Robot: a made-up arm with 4 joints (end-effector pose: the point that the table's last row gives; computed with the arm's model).
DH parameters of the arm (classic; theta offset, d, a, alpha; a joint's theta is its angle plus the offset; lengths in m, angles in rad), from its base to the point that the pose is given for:
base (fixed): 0 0.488 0.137 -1.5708
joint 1: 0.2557 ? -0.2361 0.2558
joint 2: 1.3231 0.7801 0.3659 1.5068
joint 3: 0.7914 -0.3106 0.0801 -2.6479
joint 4: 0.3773 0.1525 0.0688 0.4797
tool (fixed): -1.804 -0.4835 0 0
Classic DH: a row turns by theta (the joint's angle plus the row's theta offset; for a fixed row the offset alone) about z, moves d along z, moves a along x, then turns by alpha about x.
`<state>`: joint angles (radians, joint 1 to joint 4).
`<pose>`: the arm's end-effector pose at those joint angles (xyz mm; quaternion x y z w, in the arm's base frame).
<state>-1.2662 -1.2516 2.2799 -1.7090</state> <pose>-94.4 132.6 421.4 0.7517 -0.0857 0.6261 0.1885</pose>
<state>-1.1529 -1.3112 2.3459 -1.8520</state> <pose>-107.7 80.1 454.0 0.7657 0.0118 0.6079 0.2096</pose>
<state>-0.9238 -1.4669 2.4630 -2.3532</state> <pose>-94.5 -53.2 574.0 0.7480 0.2943 0.5388 0.2522</pose>
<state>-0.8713 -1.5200 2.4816 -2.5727</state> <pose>-74.1 -89.8 625.9 0.7194 0.3963 0.5053 0.2647</pose>
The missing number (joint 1, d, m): -0.7725
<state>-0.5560 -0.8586 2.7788 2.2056</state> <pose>297.8 69.1 550.3 -0.1377 -0.9757 0.0390 0.1658</pose>
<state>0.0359 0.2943 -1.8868 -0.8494</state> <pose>-249.3 -301.8 491.3 -0.7235 -0.2937 0.2874 0.5547</pose>
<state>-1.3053 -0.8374 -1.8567 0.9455</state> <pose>-1.4 3.5 330.5 -0.7536 0.2443 -0.5677 0.2239</pose>
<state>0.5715 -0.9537 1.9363 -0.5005</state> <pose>139.0 397.1 482.3 0.6540 -0.3185 -0.2386 0.6434</pose>
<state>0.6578 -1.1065 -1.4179 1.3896</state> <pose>140.5 -28.3 620.3 0.8814 -0.3858 -0.2722 0.0092</pose>
